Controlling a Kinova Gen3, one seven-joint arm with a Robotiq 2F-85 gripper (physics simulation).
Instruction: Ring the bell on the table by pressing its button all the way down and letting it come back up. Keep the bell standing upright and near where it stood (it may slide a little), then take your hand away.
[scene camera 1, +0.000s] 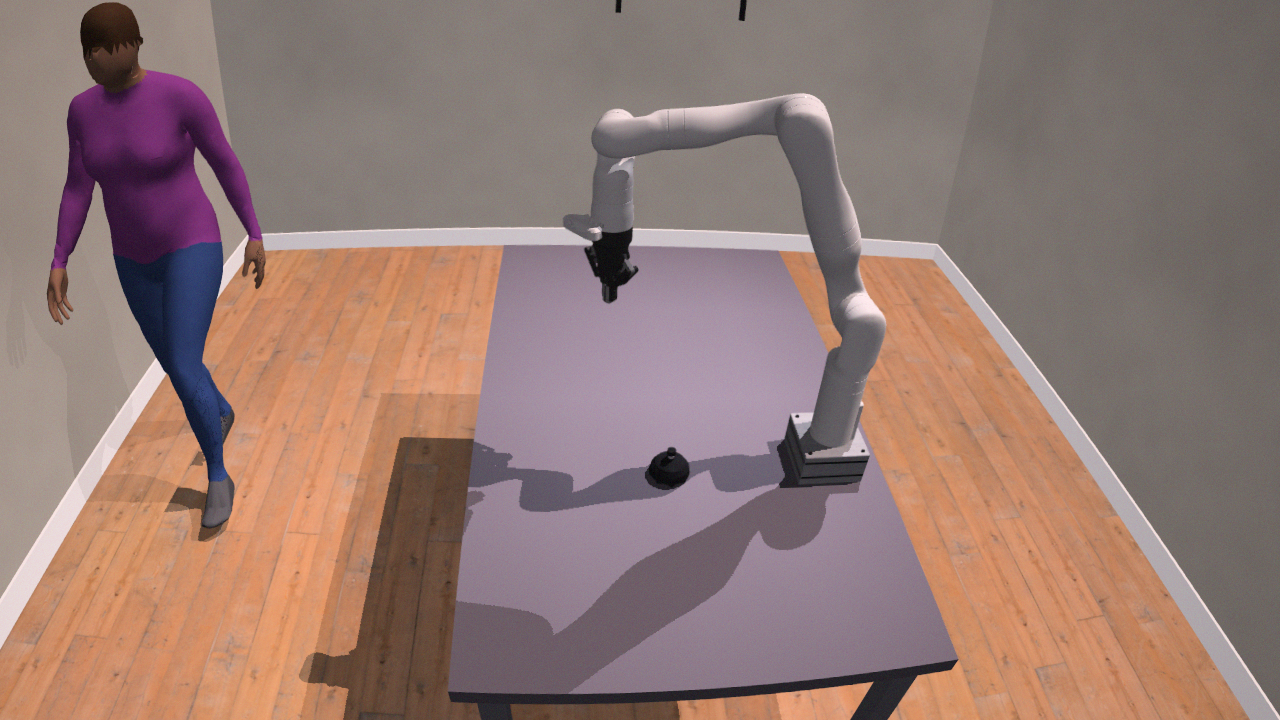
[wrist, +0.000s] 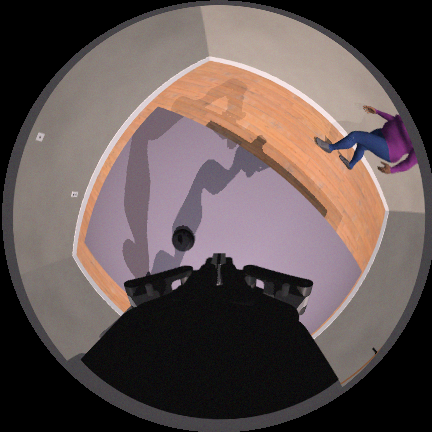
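Where they show: gripper, between the fingertips: (scene camera 1: 609, 301) (wrist: 219, 260); arm's base, origin of its link: (scene camera 1: 830, 432).
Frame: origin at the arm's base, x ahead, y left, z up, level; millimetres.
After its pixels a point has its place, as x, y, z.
A black round bell (scene camera 1: 668, 469) {358, -8, -40} (wrist: 183, 238) {364, -41, -35} stands upright on the purple-grey table (scene camera 1: 626, 358) {333, -447, -77} (wrist: 280, 225) {553, -338, -77}, with a small button on its top in the scene view. My gripper (scene camera 1: 609, 295) {461, -144, 282} (wrist: 219, 260) {461, -144, 282} is shut with nothing between its fingers and points downward. It hangs high above the table, well apart from the bell, up and to the left of it in the scene view. In the wrist view the bell lies to the left of the fingertips and beyond them.
The arm's base (scene camera 1: 827, 456) {39, 66, -1} stands on the table to the right of the bell in the scene view. A person (scene camera 1: 161, 179) (wrist: 395, 140) in a purple top and blue trousers is on the wooden floor (scene camera 1: 313, 331) beyond the table's left edge. Arm shadows cross the table around the bell.
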